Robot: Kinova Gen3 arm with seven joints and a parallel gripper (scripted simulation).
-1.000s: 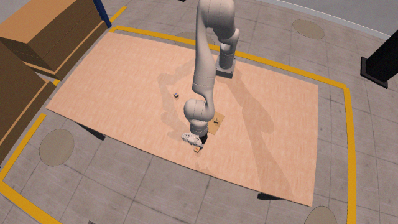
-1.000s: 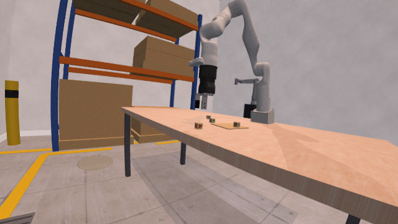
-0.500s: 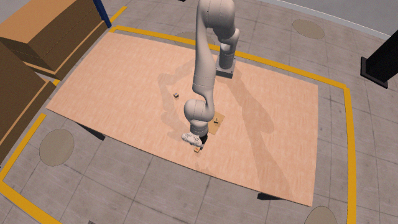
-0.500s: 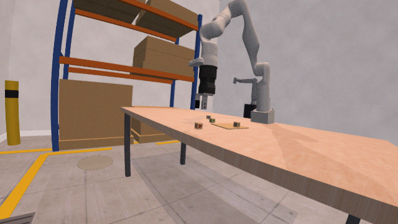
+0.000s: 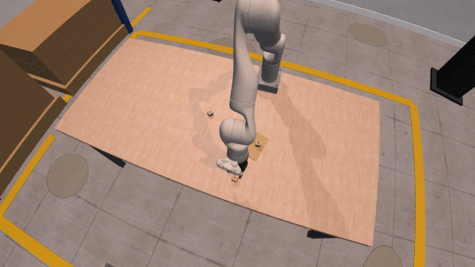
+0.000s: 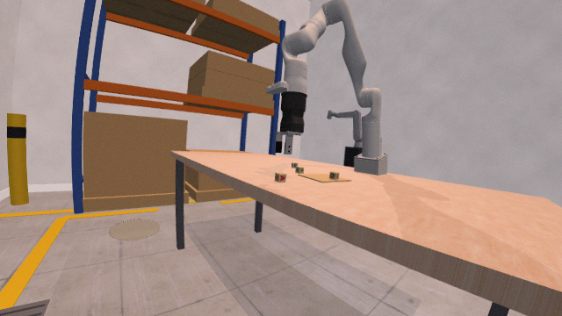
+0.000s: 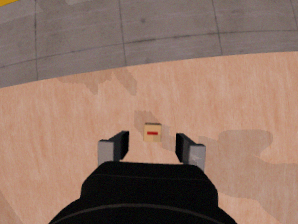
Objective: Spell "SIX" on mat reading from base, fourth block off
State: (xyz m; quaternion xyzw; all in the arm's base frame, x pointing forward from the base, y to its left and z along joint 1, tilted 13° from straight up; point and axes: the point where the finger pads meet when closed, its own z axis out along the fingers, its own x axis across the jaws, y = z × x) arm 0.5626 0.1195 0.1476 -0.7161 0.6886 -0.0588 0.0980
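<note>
My hand is 9 cm above the block. Also, from my hand: tan mat: 20 cm behind, 3 cm to the right, 10 cm below.
</note>
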